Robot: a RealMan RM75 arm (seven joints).
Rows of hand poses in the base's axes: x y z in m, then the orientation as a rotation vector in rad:
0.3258 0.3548 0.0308 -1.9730 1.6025 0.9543
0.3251 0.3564 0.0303 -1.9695 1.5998 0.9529
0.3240 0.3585 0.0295 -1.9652 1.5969 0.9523
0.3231 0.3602 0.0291 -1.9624 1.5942 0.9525
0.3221 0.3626 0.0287 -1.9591 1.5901 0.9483
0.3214 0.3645 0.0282 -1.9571 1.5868 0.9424
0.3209 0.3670 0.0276 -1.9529 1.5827 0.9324
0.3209 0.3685 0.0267 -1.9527 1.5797 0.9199
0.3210 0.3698 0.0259 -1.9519 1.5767 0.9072
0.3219 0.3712 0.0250 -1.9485 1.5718 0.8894
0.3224 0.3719 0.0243 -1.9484 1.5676 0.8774
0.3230 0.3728 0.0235 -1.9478 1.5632 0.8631
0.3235 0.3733 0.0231 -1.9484 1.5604 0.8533
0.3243 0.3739 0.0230 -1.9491 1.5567 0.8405
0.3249 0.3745 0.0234 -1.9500 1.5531 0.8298
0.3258 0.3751 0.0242 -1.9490 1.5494 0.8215
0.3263 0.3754 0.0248 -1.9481 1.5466 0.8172
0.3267 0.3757 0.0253 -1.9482 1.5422 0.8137
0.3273 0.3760 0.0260 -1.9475 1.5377 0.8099
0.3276 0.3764 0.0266 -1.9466 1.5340 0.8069
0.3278 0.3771 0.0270 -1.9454 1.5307 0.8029
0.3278 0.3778 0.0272 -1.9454 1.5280 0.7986
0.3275 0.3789 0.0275 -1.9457 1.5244 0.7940
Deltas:
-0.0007 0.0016 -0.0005 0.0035 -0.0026 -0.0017
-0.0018 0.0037 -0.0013 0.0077 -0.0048 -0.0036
-0.0027 0.0054 -0.0017 0.0111 -0.0062 -0.0044
-0.0037 0.0078 -0.0021 0.0147 -0.0113 -0.0062
-0.0044 0.0097 -0.0026 0.0168 -0.0171 -0.0078
-0.0049 0.0122 -0.0032 0.0197 -0.0263 -0.0117
-0.0049 0.0137 -0.0041 0.0191 -0.0363 -0.0140
-0.0048 0.0150 -0.0049 0.0187 -0.0465 -0.0167
-0.0039 0.0164 -0.0058 0.0199 -0.0614 -0.0218
-0.0034 0.0171 -0.0065 0.0199 -0.0716 -0.0234
-0.0028 0.0180 -0.0073 0.0198 -0.0835 -0.0259
-0.0023 0.0185 -0.0077 0.0189 -0.0914 -0.0270
-0.0015 0.0191 -0.0078 0.0178 -0.1018 -0.0285
-0.0009 0.0197 -0.0074 0.0170 -0.1107 -0.0294
0.0000 0.0203 -0.0066 0.0179 -0.1182 -0.0308
0.0005 0.0206 -0.0060 0.0191 -0.1226 -0.0315
0.0009 0.0209 -0.0055 0.0209 -0.1270 -0.0307
0.0015 0.0212 -0.0048 0.0231 -0.1318 -0.0305
0.0018 0.0216 -0.0042 0.0252 -0.1356 -0.0306
0.0020 0.0223 -0.0038 0.0269 -0.1401 -0.0312
0.0020 0.0230 -0.0036 0.0275 -0.1443 -0.0313
0.0017 0.0241 -0.0033 0.0284 -0.1490 -0.0309

